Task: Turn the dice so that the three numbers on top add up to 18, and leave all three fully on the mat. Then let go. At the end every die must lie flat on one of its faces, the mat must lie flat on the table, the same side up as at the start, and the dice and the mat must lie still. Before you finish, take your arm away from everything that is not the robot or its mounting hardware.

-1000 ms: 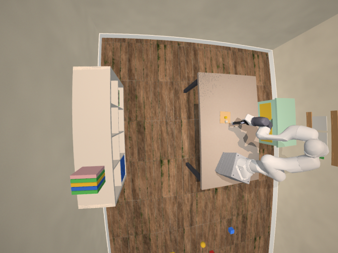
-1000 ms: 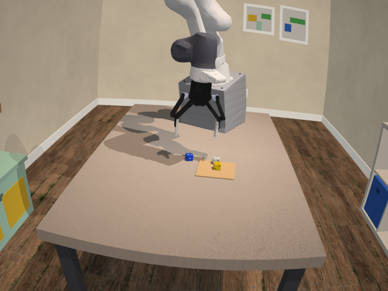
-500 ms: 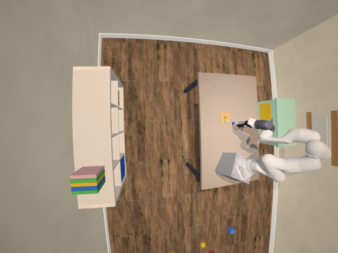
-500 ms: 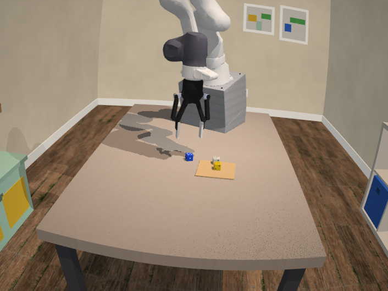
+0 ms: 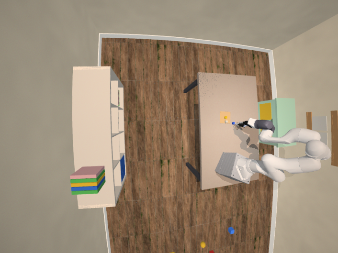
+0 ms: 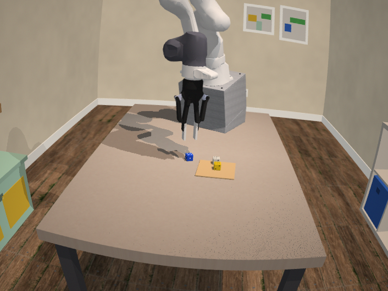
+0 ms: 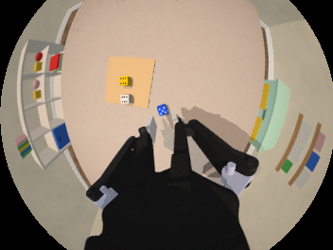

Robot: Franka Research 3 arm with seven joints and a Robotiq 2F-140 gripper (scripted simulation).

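The blue die is 11 cm below my hand. From my hand the other things lie so: white die 10 cm to the left, 10 cm below, 5 cm ahead; then yellow die 10 cm to the left, 10 cm below, 9 cm ahead; then mat 12 cm below, 9 cm to the left, 9 cm ahead.
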